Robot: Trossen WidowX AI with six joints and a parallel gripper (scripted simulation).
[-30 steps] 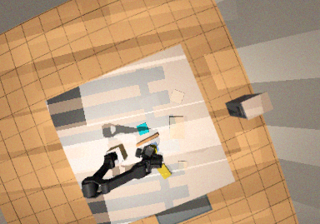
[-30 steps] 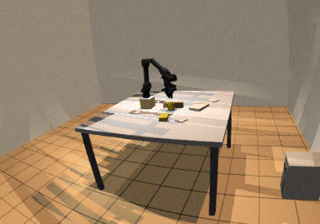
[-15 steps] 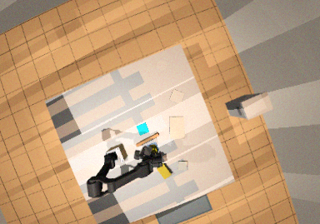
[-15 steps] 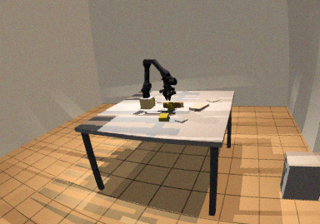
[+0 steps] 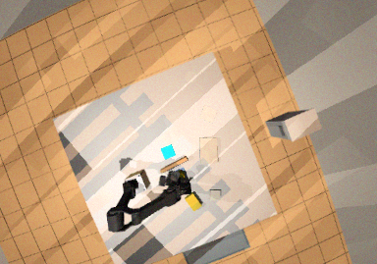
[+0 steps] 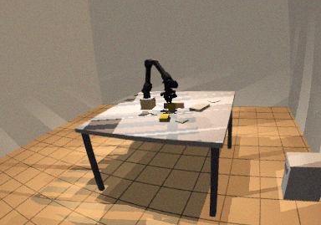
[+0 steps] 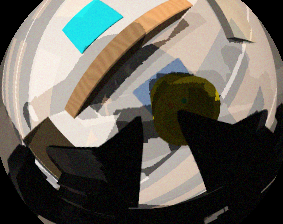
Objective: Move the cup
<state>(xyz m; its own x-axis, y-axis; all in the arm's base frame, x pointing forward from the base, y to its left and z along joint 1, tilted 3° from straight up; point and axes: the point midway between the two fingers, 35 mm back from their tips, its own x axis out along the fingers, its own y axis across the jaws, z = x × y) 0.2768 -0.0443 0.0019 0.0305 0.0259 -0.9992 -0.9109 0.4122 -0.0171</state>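
The cup is 2 cm ahead of my gripper tip, 1 cm to the right of it and 3 cm below it. From my gripper tip the other things lie so: brown bar: 1 cm ahead, 8 cm to the left, 5 cm below; then teal pad: 1 cm behind, 17 cm to the left, 7 cm below; then blue pad: 3 cm ahead, 1 cm to the right, 7 cm below.
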